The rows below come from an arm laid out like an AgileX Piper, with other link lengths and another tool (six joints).
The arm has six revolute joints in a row. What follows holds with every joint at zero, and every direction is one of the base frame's.
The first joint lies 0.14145 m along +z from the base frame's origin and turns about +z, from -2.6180 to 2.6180 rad.
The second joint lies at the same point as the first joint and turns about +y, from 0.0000 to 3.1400 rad.
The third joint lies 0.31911 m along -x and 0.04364 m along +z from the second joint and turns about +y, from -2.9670 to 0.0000 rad.
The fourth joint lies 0.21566 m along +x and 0.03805 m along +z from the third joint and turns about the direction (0.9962, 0, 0.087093), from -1.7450 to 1.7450 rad.
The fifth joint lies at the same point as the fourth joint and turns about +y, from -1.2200 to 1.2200 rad.
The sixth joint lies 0.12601 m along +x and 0.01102 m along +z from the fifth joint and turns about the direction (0.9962, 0, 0.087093), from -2.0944 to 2.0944 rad.
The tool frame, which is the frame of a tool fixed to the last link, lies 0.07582 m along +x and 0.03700 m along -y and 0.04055 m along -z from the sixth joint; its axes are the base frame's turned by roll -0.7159, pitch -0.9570 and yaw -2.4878 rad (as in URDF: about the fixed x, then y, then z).
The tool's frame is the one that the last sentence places.
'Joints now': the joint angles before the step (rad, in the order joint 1, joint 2, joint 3, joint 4, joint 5, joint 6). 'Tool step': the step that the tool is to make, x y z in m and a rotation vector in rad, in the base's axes. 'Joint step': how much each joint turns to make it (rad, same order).
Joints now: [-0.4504, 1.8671, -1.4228, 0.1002, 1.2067, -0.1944]
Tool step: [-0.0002, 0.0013, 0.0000, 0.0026, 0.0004, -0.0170]
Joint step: [-0.0001, -0.0001, 0.0001, 0.0022, -0.0001, 0.0162]
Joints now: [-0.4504, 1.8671, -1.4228, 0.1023, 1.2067, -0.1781]
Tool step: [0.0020, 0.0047, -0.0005, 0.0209, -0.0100, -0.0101]
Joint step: [0.0000, 0.0000, 0.0001, 0.0247, -0.0001, 0.0015]
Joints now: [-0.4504, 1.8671, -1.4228, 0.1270, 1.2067, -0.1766]
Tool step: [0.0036, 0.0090, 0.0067, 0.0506, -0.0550, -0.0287]
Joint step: [-0.0163, -0.0248, -0.0001, 0.0744, -0.0001, -0.0129]
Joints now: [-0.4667, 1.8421, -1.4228, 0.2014, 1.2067, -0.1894]
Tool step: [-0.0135, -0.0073, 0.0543, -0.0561, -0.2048, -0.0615]
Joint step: [-0.0764, -0.1863, 0.0082, 0.0575, -0.0216, -0.0344]
